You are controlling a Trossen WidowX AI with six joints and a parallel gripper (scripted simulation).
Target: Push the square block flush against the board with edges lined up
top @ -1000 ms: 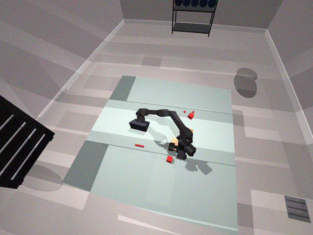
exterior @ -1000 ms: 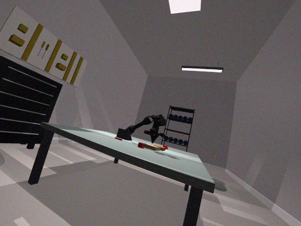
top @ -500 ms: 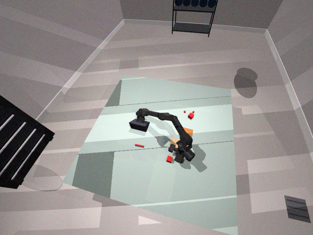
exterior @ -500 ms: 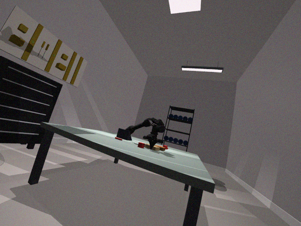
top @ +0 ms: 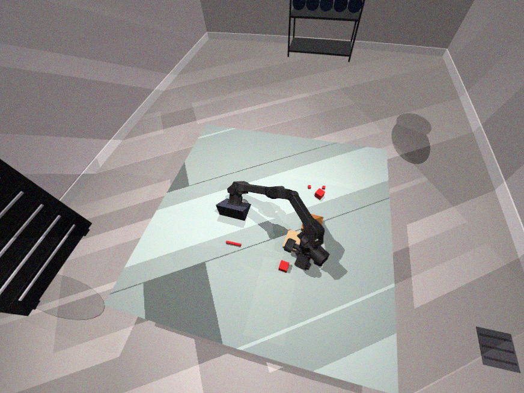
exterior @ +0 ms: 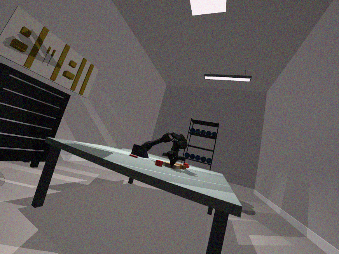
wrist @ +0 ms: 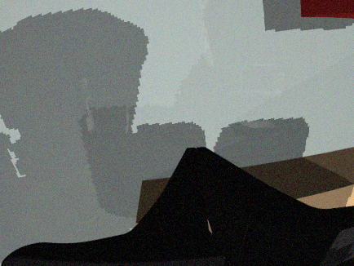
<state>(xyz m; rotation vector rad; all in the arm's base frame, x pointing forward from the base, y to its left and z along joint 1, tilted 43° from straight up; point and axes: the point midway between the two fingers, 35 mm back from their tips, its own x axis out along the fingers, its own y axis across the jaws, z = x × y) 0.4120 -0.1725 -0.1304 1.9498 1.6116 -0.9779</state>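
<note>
Now: the tan board 70 mm to the left of my gripper tip, 30 mm behind it and 10 mm above it. From my gripper tip the other things lie so: flat red bar 360 mm behind; brown square block 190 mm to the left, 20 mm ahead, 10 mm above.
</note>
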